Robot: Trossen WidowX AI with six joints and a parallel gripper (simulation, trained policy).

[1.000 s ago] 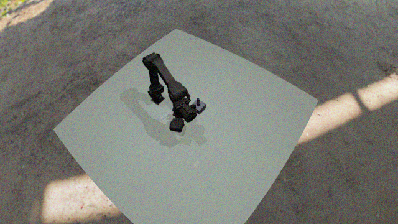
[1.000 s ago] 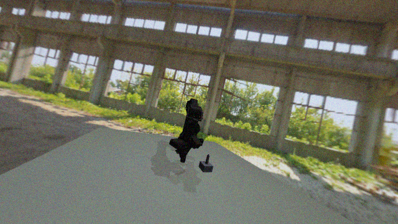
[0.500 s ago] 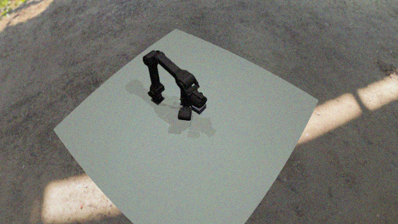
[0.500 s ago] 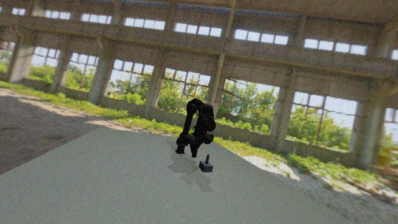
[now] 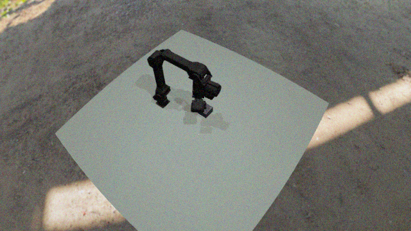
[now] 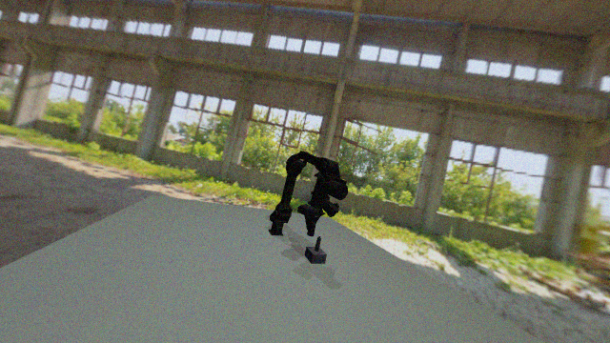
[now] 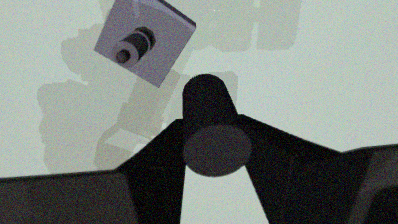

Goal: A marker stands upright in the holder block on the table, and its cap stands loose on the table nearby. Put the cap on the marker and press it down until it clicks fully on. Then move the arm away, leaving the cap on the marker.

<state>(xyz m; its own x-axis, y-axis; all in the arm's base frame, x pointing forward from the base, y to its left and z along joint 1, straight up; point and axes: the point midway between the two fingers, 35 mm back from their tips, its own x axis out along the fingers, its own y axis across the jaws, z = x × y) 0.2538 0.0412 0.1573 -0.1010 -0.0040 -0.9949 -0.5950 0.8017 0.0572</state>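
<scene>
The grey holder block lies 60 mm to the left of my gripper tip and 110 mm below it. Round my gripper tip: black cap (10 mm ahead).
</scene>
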